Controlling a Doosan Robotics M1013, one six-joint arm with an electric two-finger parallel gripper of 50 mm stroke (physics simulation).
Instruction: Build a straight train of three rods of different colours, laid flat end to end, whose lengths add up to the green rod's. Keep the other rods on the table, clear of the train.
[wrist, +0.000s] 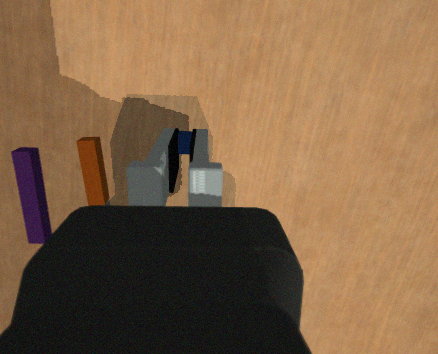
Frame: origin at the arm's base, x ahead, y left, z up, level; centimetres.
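Seen in the pictures: gripper, fingertip midpoint: (185, 148).
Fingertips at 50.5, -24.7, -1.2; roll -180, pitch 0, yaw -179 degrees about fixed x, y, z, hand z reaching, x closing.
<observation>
A point is followed by its place in that frame, as x, y, z.
My gripper (185, 148) {50.5, -24.7, -1.2} is shut on a small dark blue rod (185, 142) {50.5, -25.2, -0.6}, which shows between the black finger pads near the fingertips. An orange rod (93, 170) {55.9, -22.9, -2.5} lies to the left of the fingers, running up and down the view; its lower end is hidden behind the black gripper body. A purple rod (32, 196) {59.6, -21.1, -2.5} lies further left, roughly parallel to the orange one and apart from it. The green rod does not show in the wrist view. How high the blue rod is above the table cannot be told for sure.
The wooden table top (325, 110) {42.4, -26.8, -3.5} spreads around the gripper. Shadows of the arm and gripper fall on the table at the upper left and around the fingers. The black gripper body hides the lower middle of the view.
</observation>
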